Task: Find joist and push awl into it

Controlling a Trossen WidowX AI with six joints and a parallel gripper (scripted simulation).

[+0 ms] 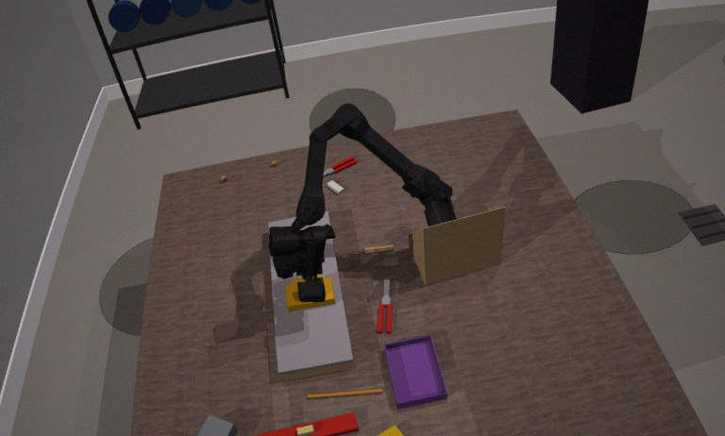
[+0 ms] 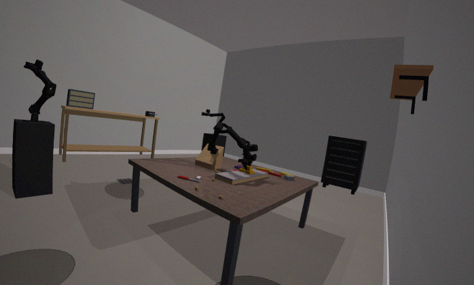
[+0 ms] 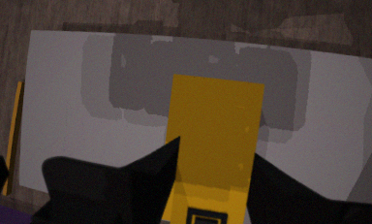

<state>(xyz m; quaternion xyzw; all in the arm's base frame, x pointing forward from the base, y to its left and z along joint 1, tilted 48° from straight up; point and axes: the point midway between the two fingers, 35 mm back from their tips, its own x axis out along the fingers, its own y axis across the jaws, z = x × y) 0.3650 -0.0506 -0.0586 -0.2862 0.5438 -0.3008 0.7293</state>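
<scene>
Right now the small light is 40 mm behind my gripper tip and 30 mm above it. From my gripper tip the other things lie so: pencil (280 mm to the left, 60 mm below, 20 mm behind); then awl (200 mm behind, 130 mm to the right, 60 mm below); then yellow stud finder (20 mm behind, 20 mm above).
</scene>
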